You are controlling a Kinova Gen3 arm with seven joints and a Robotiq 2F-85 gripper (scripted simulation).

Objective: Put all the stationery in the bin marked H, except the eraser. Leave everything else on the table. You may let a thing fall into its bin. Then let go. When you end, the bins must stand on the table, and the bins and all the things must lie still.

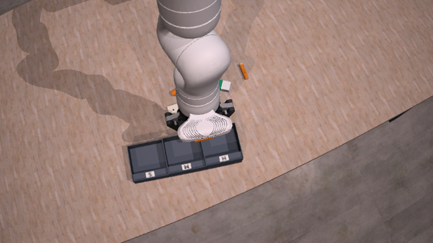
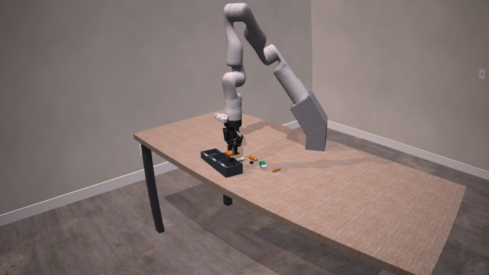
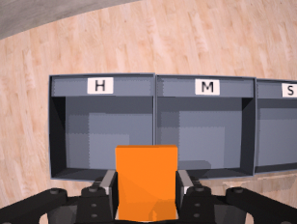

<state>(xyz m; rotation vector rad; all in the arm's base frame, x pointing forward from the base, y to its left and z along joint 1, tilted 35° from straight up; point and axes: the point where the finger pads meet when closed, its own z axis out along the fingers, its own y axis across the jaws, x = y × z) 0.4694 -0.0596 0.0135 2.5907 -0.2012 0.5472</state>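
Right now the bin marked H is 60 mm to the right of my hand, 60 mm below it and 20 mm ahead of it. Also, from my hand: black nut 90 mm behind, 80 mm below, 30 mm to the left; then orange notepad 20 mm below; then domino 80 mm below, 70 mm behind, 30 mm to the right.
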